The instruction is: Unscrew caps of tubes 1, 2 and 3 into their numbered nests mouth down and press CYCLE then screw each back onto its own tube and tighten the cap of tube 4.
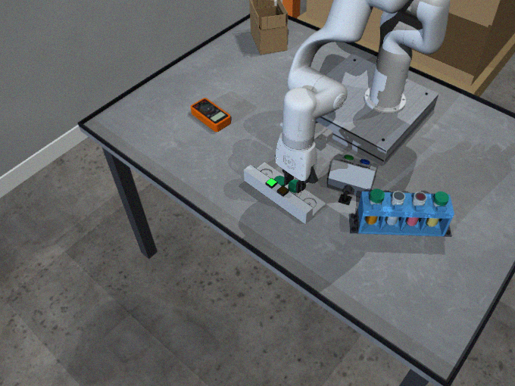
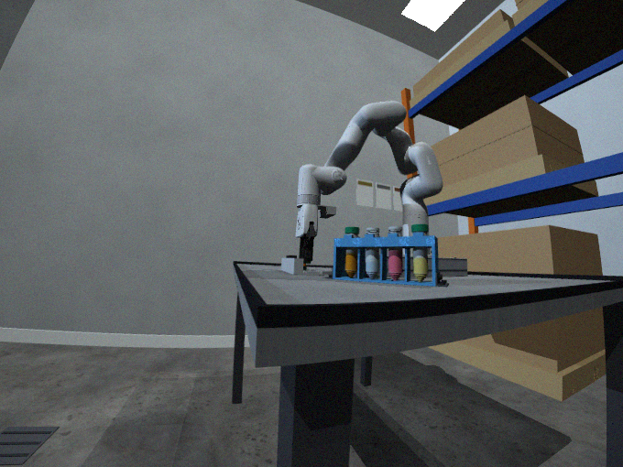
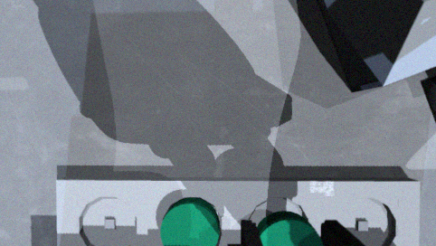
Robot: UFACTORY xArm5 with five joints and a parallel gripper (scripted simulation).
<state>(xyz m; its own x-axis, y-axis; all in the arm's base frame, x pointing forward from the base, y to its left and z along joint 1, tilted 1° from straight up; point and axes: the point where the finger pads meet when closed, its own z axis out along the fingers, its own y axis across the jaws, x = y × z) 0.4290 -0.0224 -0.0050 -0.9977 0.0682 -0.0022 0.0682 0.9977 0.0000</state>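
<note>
Right now my hand is 70 mm past the threaded neck, 250 mm to the right of it and 60 mm below it. Also, from my hand: green key (150 mm behind, 70 mm to the left, 10 mm above); then blue key (170 mm behind, 110 mm to the left, 10 mm above); then key housing (140 mm behind, 90 mm to the left, 10 mm below).
</note>
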